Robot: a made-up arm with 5 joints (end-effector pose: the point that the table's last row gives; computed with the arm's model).
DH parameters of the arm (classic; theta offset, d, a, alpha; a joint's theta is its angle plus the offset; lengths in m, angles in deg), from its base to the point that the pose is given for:
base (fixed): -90 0.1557 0 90
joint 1: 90 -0.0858 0.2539 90
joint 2: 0 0.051 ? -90
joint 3: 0 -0.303 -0.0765 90
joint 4: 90 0.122 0.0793 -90
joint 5: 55.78 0 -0.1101 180
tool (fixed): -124.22 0.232 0 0
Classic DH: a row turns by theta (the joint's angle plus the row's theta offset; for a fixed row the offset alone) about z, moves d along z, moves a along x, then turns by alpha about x.
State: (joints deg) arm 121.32 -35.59 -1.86 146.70 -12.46
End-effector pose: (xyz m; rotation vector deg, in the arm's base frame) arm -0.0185 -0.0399 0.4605 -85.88 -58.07 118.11
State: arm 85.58 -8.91 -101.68 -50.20 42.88
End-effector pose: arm 0.4382 -0.2200 0.2860 -0.38 53.96 -41.06
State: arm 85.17 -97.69 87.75 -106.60 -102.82
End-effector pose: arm -0.0952 -0.2682 0.3249 21.69 108.40 -135.84
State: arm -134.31 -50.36 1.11 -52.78 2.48
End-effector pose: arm 0.3406 0.2936 0.0720 87.01 48.98 110.83
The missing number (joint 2, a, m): -0.1475
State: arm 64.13 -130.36 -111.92 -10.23 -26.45
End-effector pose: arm -0.4268 0.1408 0.3611 34.73 0.86 -104.51
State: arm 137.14 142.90 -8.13 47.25 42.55
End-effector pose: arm 0.1337 0.4985 0.0318 30.62 -38.01 129.68
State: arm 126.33 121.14 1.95 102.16 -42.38
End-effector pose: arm 0.2554 0.4728 0.0584 -20.69 71.62 -99.25
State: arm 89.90 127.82 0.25 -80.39 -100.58
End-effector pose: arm -0.0949 0.7864 0.2527 -101.58 50.46 108.99
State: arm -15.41 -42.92 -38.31 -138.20 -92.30
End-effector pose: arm 0.1551 0.1495 -0.1491 -122.58 -71.61 -34.55
